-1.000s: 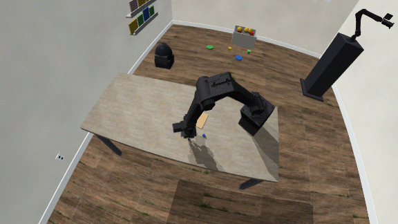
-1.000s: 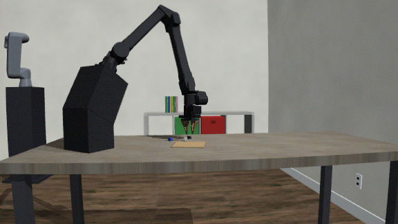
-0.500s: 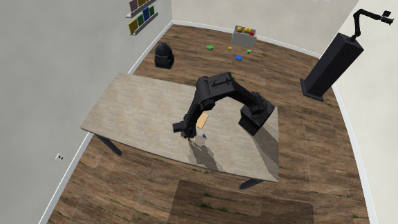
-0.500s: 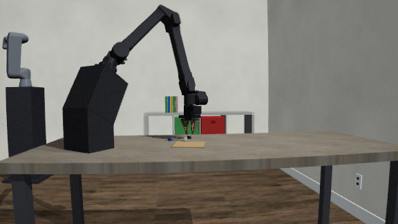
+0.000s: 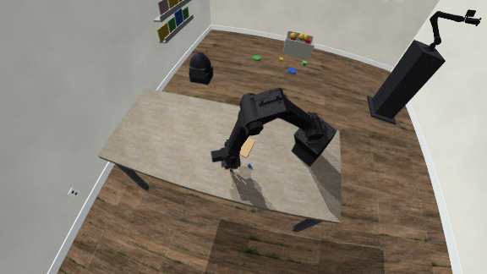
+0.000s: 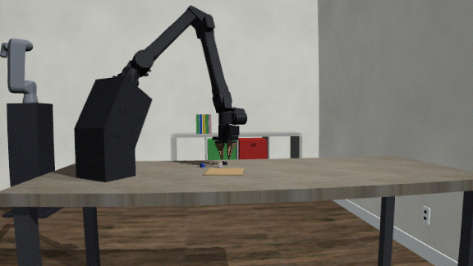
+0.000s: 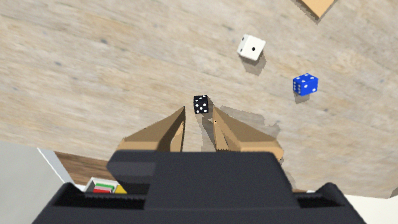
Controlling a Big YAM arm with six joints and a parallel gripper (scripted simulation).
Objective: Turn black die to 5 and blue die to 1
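The black die lies 2 cm below my hand. The rest, counted from my hand: blue die (10 cm behind, 6 cm to the right, 2 cm below); white die (2 cm behind, 7 cm to the right, 2 cm below); tan mat (1 cm behind, 19 cm to the right, 3 cm below).
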